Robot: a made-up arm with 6 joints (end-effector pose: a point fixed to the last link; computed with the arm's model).
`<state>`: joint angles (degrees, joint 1 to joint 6).
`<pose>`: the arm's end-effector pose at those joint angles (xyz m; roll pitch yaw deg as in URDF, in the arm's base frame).
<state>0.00 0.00 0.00 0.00 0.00 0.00</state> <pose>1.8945 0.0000 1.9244 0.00 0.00 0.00</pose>
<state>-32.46 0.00 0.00 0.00 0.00 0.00</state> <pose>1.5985 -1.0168 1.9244 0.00 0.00 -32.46</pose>
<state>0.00 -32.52 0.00 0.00 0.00 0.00</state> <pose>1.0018 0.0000 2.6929 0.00 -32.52 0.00</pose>
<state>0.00 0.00 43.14 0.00 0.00 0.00</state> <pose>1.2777 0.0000 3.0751 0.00 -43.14 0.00</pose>
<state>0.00 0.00 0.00 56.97 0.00 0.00</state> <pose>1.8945 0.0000 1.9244 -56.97 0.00 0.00</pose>
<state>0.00 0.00 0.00 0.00 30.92 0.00</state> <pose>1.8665 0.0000 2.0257 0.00 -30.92 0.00</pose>
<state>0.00 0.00 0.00 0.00 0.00 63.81</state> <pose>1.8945 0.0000 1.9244 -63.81 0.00 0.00</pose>
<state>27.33 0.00 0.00 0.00 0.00 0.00</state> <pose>1.6830 0.8698 1.9244 0.00 0.00 27.33</pose>
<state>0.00 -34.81 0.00 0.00 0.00 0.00</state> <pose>0.9246 0.0000 2.7262 0.00 -34.81 0.00</pose>
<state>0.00 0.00 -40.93 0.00 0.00 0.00</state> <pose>1.5974 0.0000 0.7188 0.00 40.93 0.00</pose>
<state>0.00 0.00 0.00 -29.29 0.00 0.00</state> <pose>1.8945 0.0000 1.9244 29.29 0.00 0.00</pose>
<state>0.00 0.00 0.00 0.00 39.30 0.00</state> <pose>1.8499 0.0000 2.0493 0.00 -39.30 0.00</pose>
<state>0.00 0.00 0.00 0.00 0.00 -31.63</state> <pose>1.8945 0.0000 1.9244 31.63 0.00 0.00</pose>
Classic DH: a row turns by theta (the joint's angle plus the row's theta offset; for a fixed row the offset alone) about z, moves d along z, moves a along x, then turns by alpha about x. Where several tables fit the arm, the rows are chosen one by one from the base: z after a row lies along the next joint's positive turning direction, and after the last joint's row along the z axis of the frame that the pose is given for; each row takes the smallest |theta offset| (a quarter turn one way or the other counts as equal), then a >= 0, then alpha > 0; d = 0 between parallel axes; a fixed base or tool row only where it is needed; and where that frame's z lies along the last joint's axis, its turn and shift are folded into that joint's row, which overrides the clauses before.
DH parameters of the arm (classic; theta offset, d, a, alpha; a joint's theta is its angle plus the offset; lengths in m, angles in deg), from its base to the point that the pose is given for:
joint 1: 0 0.7783 0.1307 -90
joint 2: -90 0 0.9414 180
joint 3: 0 0 0.2047 -90
joint 4: 0 -1.5666 0 90
joint 5: 0 0 0 -90
joint 6: 90 -0.1972 0 90
tool (fixed): -90 0 0 0

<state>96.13 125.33 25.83 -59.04 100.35 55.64</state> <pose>0.0643 0.9587 -1.3265 -63.81 -5.37 38.21</pose>
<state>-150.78 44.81 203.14 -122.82 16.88 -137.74</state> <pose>0.7630 0.4819 1.9329 73.38 -29.97 45.58</pose>
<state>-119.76 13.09 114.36 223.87 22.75 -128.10</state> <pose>0.0259 0.1518 3.3807 -23.39 -73.52 169.41</pose>
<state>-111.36 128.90 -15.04 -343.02 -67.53 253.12</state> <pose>0.1129 0.4349 -0.8040 -88.83 -29.31 86.67</pose>
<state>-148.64 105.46 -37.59 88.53 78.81 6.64</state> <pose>0.2018 -0.1035 -0.6049 47.11 7.86 -50.52</pose>
